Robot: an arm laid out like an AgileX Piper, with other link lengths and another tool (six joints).
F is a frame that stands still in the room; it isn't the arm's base.
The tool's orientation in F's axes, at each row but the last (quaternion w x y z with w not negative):
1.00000, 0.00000, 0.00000, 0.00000
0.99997, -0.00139, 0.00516, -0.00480
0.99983, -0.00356, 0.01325, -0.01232
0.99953, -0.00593, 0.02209, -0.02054
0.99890, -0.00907, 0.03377, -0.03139
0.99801, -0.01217, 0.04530, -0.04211
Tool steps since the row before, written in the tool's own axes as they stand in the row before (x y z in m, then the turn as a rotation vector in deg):
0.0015, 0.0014, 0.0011, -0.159, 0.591, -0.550
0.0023, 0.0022, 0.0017, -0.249, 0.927, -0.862
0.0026, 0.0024, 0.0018, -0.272, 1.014, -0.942
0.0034, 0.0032, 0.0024, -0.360, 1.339, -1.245
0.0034, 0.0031, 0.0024, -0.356, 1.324, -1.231
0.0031, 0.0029, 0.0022, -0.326, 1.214, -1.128
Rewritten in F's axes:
0.0015, 0.0014, 0.0011, -0.159, 0.591, -0.550
0.0023, 0.0022, 0.0017, -0.249, 0.927, -0.862
0.0027, 0.0023, 0.0017, -0.272, 1.014, -0.942
0.0036, 0.0031, 0.0022, -0.360, 1.339, -1.245
0.0037, 0.0029, 0.0021, -0.356, 1.324, -1.231
0.0035, 0.0027, 0.0018, -0.326, 1.214, -1.128

